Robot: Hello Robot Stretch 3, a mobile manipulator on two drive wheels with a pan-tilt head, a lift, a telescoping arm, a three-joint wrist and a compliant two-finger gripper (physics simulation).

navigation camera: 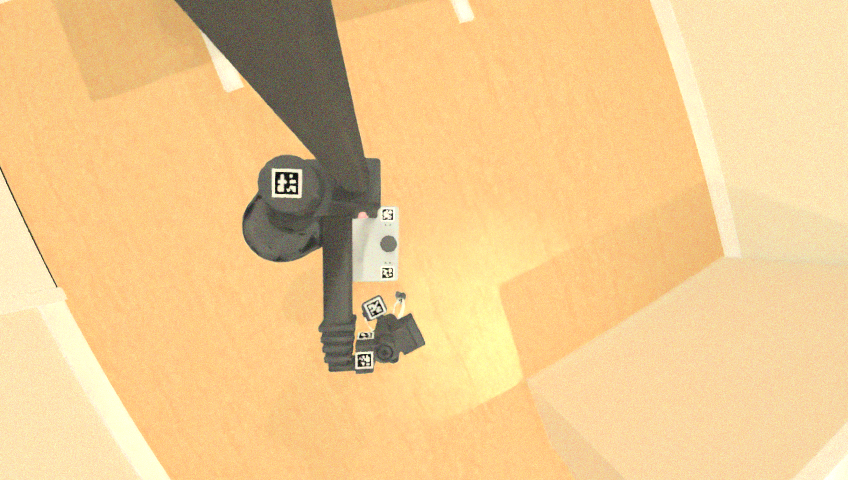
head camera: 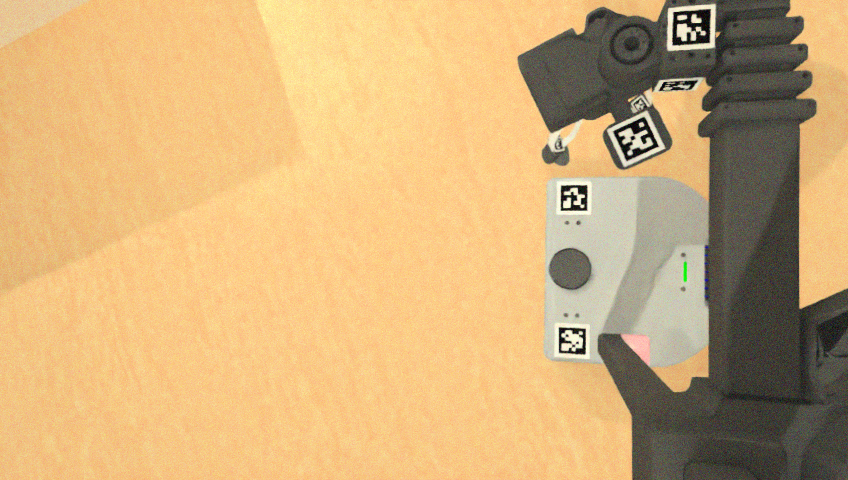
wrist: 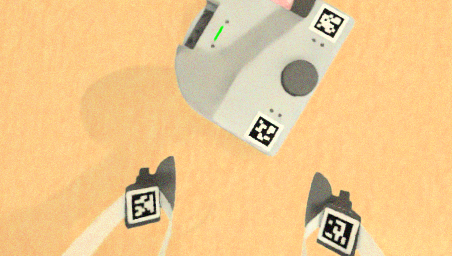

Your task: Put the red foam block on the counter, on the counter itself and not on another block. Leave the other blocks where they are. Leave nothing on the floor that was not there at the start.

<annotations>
my gripper: navigation camera; head camera 596, 137; wrist
same spot on my gripper: (navigation camera: 400, 297) = (wrist: 350, 213)
</annotations>
